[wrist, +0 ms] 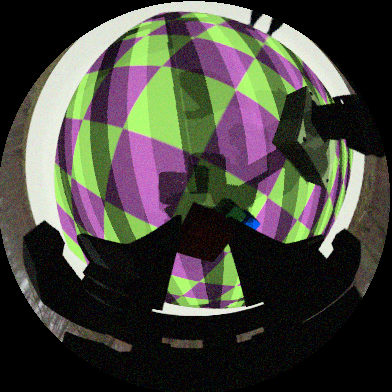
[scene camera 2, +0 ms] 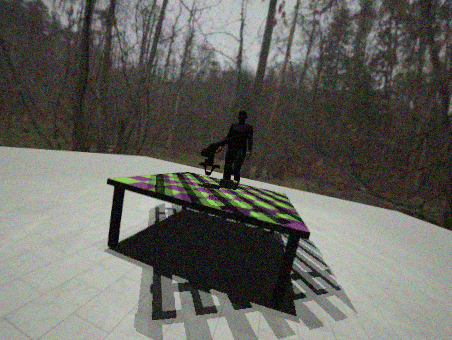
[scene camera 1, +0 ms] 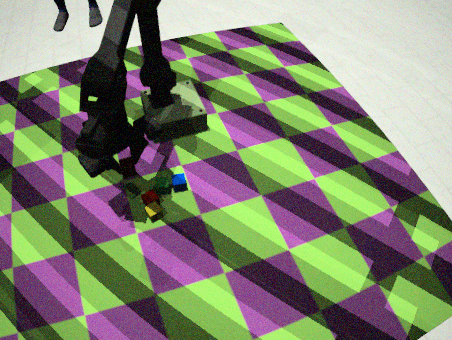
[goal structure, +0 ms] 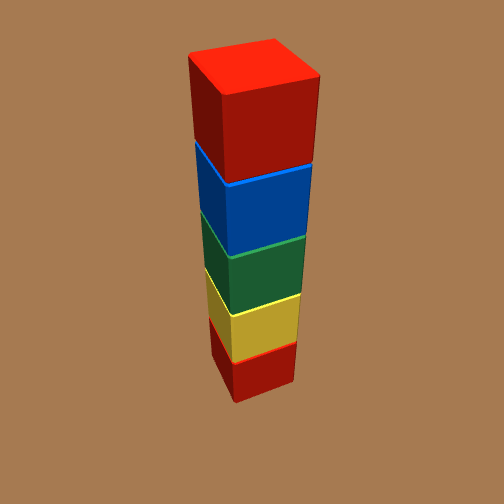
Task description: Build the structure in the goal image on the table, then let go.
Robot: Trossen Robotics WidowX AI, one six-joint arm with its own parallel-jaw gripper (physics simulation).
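Frame: origin at the arm's base, x left, y back, z up, level; centimetres.
Where they show: gripper, between the fingertips: (wrist: 203, 220) (scene camera 2: 207, 174) (scene camera 1: 127, 168); arm's base, origin of its link: (wrist: 319, 121) (scene camera 2: 227, 179) (scene camera 1: 161, 99).
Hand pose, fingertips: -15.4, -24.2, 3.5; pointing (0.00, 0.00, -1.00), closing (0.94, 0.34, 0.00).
Note:
Things, the pixels of their top centre, and the offset from my fingertips, as dx, dy, dz. Level surfaces: height alone.
- dark red cube, centre of its top: (wrist: 204, 245) (scene camera 1: 126, 162) +0.1, -0.6, +2.6
- blue cube, centre of its top: (wrist: 250, 226) (scene camera 1: 178, 178) +11.5, -2.1, -7.4
- green cube, centre of its top: (wrist: 234, 217) (scene camera 1: 161, 182) +7.2, -1.4, -7.4
- second red cube, centre of its top: (scene camera 1: 149, 196) +3.2, -4.4, -7.4
- yellow cube, centre of its top: (scene camera 1: 152, 208) +2.9, -8.0, -7.4
- checkered table, height of its surface: dz -10.7
My gripper (scene camera 1: 121, 164) (scene camera 2: 208, 172) (wrist: 203, 220) is shut on a dark red cube (scene camera 1: 128, 167) (wrist: 204, 234), held above the table. On the table in scene camera 1, a blue cube (scene camera 1: 179, 182) lies at the right, with a green cube (scene camera 1: 163, 184) close to its left. A second red cube (scene camera 1: 150, 196) lies nearer the camera, with a yellow cube (scene camera 1: 154, 212) close in front of it. The wrist view shows the green cube (wrist: 235, 213) and the blue cube (wrist: 252, 223) beside the right finger. The second red cube and the yellow cube do not show there. In scene camera 2 the cubes are too small to tell.
The checkered table (scene camera 1: 260, 215) (scene camera 2: 245, 205) (wrist: 150, 95) has green and purple squares under striped shadows. The arm's grey base block (scene camera 1: 187, 120) (wrist: 292, 130) stands behind the cubes. A person (scene camera 2: 240, 142) stands beyond the table.

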